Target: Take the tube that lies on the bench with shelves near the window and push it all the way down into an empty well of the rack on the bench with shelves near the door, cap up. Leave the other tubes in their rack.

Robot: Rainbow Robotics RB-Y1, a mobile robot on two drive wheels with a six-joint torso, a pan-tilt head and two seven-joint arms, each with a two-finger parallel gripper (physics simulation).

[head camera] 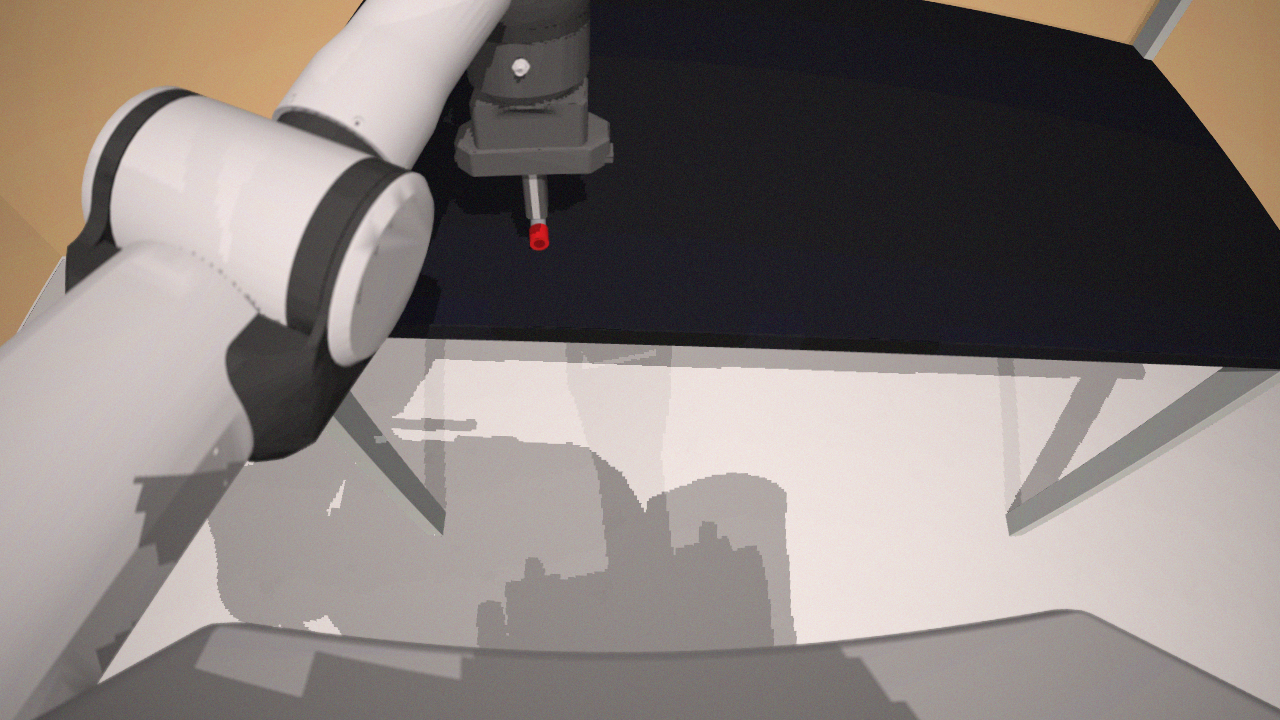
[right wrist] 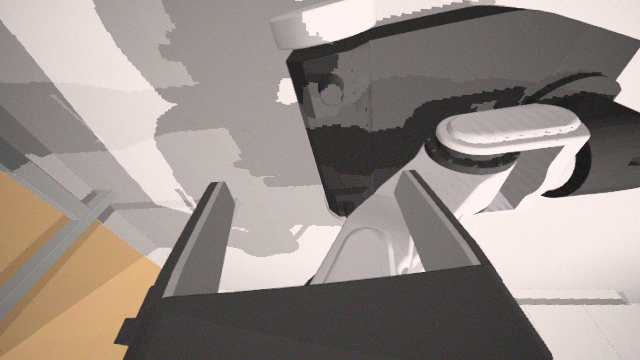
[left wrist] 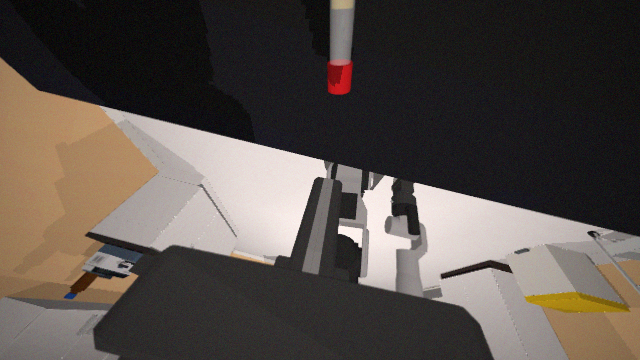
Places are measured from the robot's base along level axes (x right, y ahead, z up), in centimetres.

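Pixels of known places: left gripper, fingertip midpoint: (head camera: 537,212) (left wrist: 327,188); right gripper, fingertip midpoint: (right wrist: 316,187).
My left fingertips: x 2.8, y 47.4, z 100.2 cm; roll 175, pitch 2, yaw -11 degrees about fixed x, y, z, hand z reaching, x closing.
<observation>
Ahead of a thing's pixels: the offset from my left fingertips to its top centre. "spot": to the spot under its first point. Level surfaces: height alone.
The tube {dx +0.3, dy +8.9, dz -6.9 cm} (head camera: 538,236) (left wrist: 340,40) has a red cap and a clear body with a pale lower part, and lies on the black bench top {dz -8.8 cm} (head camera: 850,197) (left wrist: 450,100). In the head camera its cap shows just past the fingertips, and the rest is hidden behind the fingers. My left gripper (head camera: 536,213) (left wrist: 327,188) is shut with its fingers together and holds nothing; the tube lies apart from the fingers in the left wrist view. My right gripper (right wrist: 316,187) is open and empty, away from the bench top. The rack does not show.
The bench's front edge (head camera: 805,347) runs below the tube in the head camera, with grey legs {spot: dx +101.1, dy -25.0, dz -54.6 cm} (head camera: 1118,447) under it. In the left wrist view, a white cabinet (left wrist: 155,215) stands at the left and a white box with a yellow face (left wrist: 575,302) at the right.
</observation>
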